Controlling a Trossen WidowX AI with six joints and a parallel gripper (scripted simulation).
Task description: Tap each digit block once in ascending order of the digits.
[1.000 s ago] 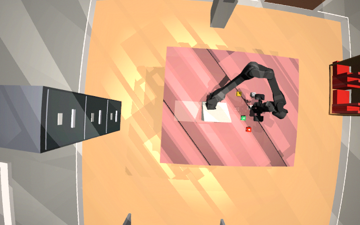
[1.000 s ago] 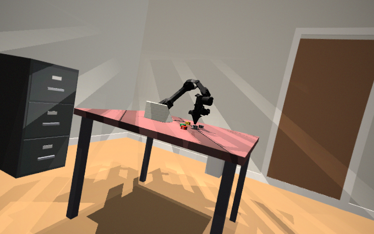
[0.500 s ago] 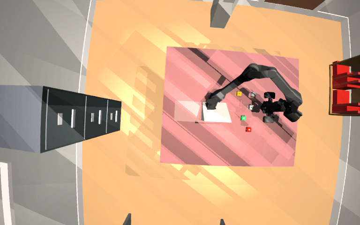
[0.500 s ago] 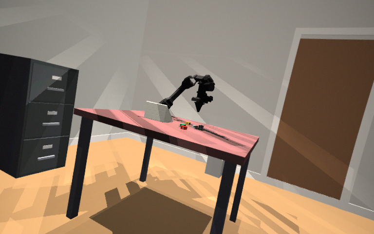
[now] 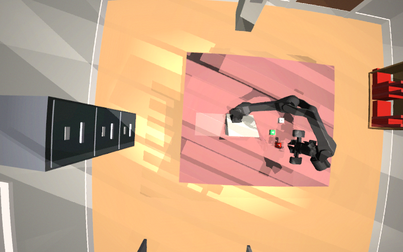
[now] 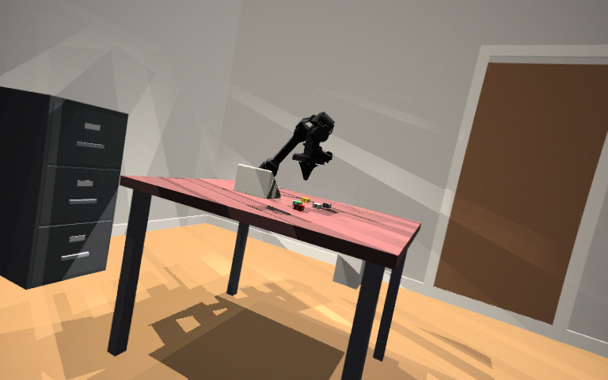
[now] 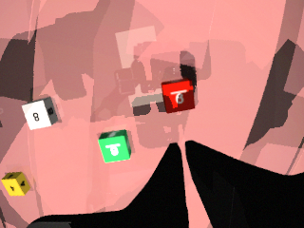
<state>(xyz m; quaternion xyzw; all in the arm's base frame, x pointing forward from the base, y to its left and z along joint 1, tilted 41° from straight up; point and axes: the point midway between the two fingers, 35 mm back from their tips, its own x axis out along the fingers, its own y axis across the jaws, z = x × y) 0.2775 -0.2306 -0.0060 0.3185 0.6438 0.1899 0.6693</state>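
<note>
My gripper tip is 11 cm above the red block and 2 cm to the left of it. Also, from my gripper tip: dark grey block: 25 cm to the left, 11 cm below, 6 cm ahead; white block: 15 cm to the left, 11 cm below, 3 cm ahead; green block: 11 cm below, 7 cm to the left, 4 cm behind.
</note>
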